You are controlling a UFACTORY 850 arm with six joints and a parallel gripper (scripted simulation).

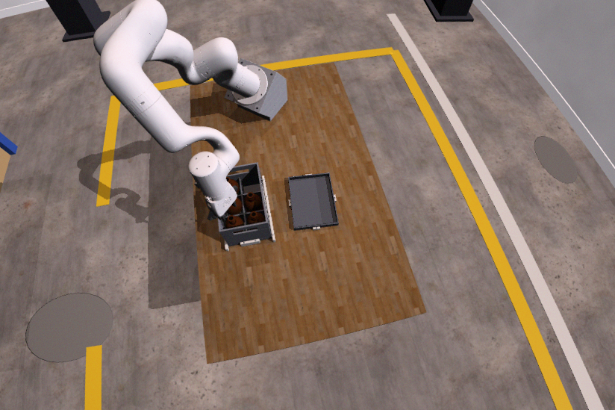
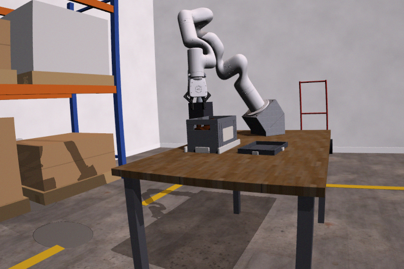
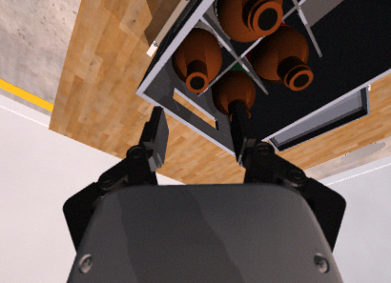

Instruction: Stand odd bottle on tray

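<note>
Now: hand 15 cm above the bottle. From my hand the other things lie so: grey divided crate (16 cm below, 9 cm behind, 4 cm to the left); grey tray (33 cm to the left, 23 cm below, 11 cm behind).
</note>
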